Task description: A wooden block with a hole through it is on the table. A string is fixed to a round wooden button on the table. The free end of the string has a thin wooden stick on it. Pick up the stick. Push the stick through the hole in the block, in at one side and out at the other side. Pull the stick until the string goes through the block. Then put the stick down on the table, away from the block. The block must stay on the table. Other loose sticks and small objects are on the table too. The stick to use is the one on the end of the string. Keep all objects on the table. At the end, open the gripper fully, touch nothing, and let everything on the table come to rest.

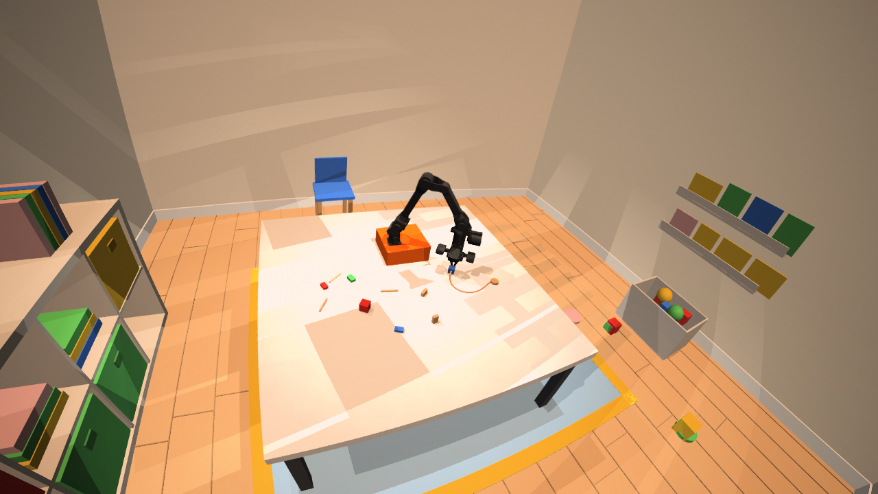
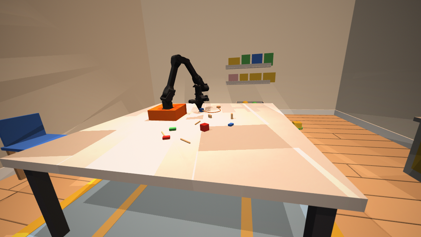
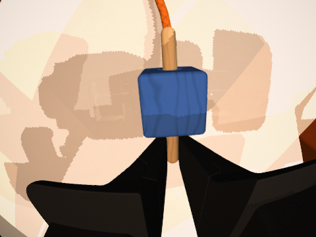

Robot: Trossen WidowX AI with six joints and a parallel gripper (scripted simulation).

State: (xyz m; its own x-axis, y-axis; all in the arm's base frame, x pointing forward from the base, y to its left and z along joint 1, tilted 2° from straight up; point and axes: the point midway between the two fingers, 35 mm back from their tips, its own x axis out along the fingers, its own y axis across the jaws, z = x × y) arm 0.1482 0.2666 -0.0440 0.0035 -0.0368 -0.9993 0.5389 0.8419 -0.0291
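Right now the blue cube is 2 cm ahead of my gripper tip and 2 cm to the right of it. Also, from my gripper tip: thin wooden stick 4 cm ahead, 2 cm to the right; round wooden button 13 cm ahead, 17 cm to the left; flat blue piece 34 cm ahead, 35 cm to the right, 1 cm below.
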